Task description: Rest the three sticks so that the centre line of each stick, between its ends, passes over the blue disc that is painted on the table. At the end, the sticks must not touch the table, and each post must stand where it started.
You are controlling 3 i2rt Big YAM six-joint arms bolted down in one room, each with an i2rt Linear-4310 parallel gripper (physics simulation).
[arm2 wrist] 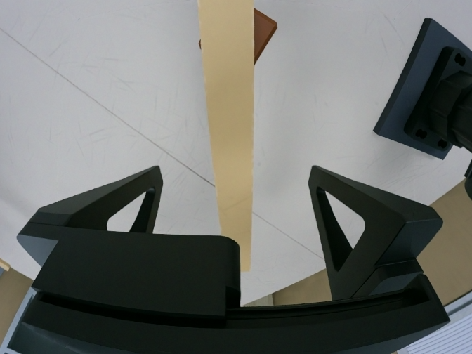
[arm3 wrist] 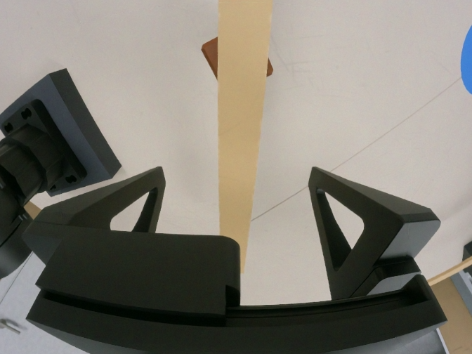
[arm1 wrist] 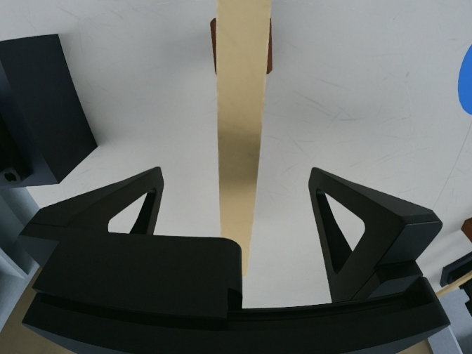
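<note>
In the arm1 wrist view a pale wooden stick (arm1 wrist: 242, 100) runs from the top edge down between the open fingers of my arm1 gripper (arm1 wrist: 236, 170), above a brown post (arm1 wrist: 213, 45). In the arm2 wrist view a stick (arm2 wrist: 229, 100) runs between the open fingers of my arm2 gripper (arm2 wrist: 235, 169), above a brown post (arm2 wrist: 264, 32). In the arm3 wrist view a stick (arm3 wrist: 242, 100) runs between the open fingers of my arm3 gripper (arm3 wrist: 236, 170), above a brown post (arm3 wrist: 211, 54). The blue disc (arm1 wrist: 466, 82) (arm3 wrist: 467, 62) shows partly at the right edge.
A dark base block (arm1 wrist: 47, 105) is at the left in the arm1 wrist view. Robot base plates (arm2 wrist: 412, 85) (arm3 wrist: 82, 125) stand at the right in the arm2 wrist view and left in the arm3 wrist view. Part of another stick (arm1 wrist: 455, 284) (arm3 wrist: 452, 271) shows at lower right.
</note>
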